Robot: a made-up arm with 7 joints.
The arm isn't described. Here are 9 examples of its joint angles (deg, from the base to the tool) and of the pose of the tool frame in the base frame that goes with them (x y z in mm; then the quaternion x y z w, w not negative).
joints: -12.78 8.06 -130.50 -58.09 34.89 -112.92 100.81
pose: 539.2 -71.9 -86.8 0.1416 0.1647 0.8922 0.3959
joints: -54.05 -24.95 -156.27 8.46 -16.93 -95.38 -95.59
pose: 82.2 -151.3 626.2 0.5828 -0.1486 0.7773 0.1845
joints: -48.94 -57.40 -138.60 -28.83 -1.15 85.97 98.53
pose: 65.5 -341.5 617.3 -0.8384 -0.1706 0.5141 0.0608
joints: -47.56 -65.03 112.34 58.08 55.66 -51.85 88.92
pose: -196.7 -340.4 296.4 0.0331 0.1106 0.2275 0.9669
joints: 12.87 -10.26 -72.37 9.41 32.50 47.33 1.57
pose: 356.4 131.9 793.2 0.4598 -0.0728 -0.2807 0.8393
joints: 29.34 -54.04 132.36 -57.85 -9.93 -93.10 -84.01
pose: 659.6 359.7 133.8 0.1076 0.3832 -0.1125 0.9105
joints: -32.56 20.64 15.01 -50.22 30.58 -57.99 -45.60
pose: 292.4 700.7 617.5 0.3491 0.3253 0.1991 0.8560
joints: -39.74 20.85 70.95 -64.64 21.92 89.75 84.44
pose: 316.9 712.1 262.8 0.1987 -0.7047 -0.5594 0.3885
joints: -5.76 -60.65 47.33 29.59 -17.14 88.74 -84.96
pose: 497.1 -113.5 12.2 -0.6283 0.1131 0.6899 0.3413
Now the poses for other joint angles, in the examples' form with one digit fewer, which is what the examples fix.
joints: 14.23 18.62 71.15 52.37 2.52 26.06 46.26
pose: 318 342 50 -0.681 -0.610 -0.143 0.380
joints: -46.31 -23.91 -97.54 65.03 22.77 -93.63 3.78
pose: 228 534 361 -0.110 0.671 -0.030 0.733
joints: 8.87 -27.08 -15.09 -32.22 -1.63 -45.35 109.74
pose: 275 110 709 -0.148 0.596 -0.605 0.507
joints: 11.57 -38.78 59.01 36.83 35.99 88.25 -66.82
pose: 583 162 -76 -0.808 -0.005 0.386 0.445
